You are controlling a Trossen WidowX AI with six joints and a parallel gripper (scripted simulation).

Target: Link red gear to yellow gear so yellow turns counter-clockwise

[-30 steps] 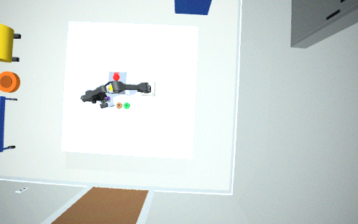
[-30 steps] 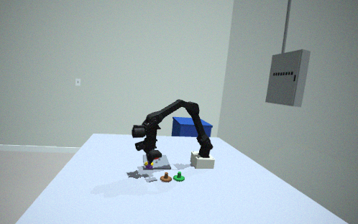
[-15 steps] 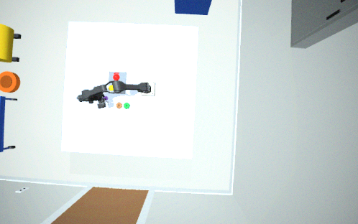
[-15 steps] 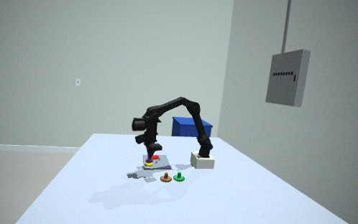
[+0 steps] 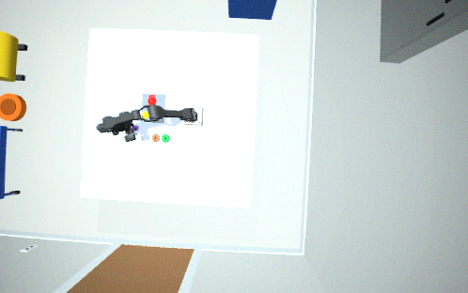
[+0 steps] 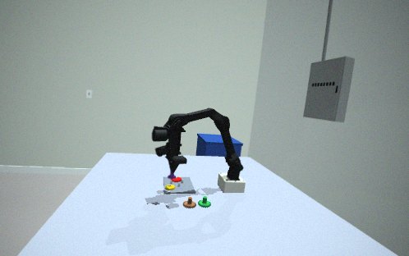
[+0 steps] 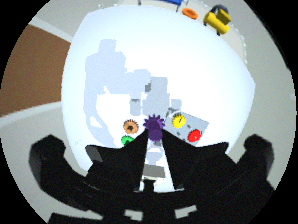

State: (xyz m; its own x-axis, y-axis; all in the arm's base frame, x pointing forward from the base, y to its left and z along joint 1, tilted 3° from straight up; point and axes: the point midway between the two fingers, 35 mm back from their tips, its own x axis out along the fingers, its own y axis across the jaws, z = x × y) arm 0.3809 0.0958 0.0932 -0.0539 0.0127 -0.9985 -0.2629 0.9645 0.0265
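My gripper tip is 21 cm to the left of the red gear, 13 cm above it and 6 cm past it. Round my gripper tip: purple gear: 1 cm below; then yellow gear: 13 cm below, 11 cm to the right, 1 cm behind; then brown gear: 13 cm below, 9 cm behind, 6 cm to the left.
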